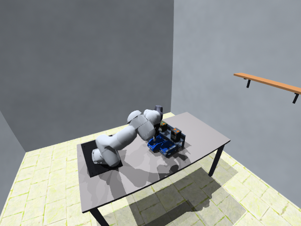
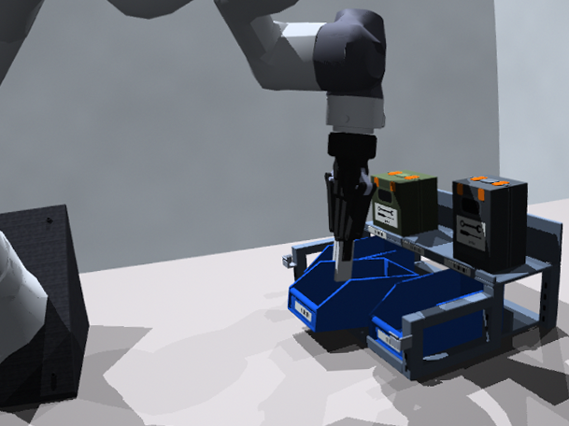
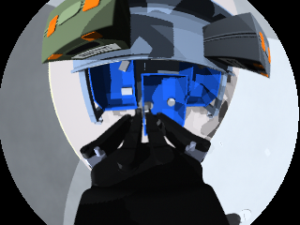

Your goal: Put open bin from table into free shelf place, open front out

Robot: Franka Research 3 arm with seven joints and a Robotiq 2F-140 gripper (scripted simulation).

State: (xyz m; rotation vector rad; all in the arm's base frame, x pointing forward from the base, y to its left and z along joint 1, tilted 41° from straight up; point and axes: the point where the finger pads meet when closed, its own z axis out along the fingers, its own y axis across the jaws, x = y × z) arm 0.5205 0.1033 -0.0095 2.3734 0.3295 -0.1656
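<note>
My gripper is now 12 cm short of the shelf floor, 9 cm above it and 1 cm to the left of it. From my hand the other things lie so: green case (14 cm ahead, 11 cm to the left, 6 cm above); black box (20 cm ahead, 11 cm to the right, 7 cm above).
</note>
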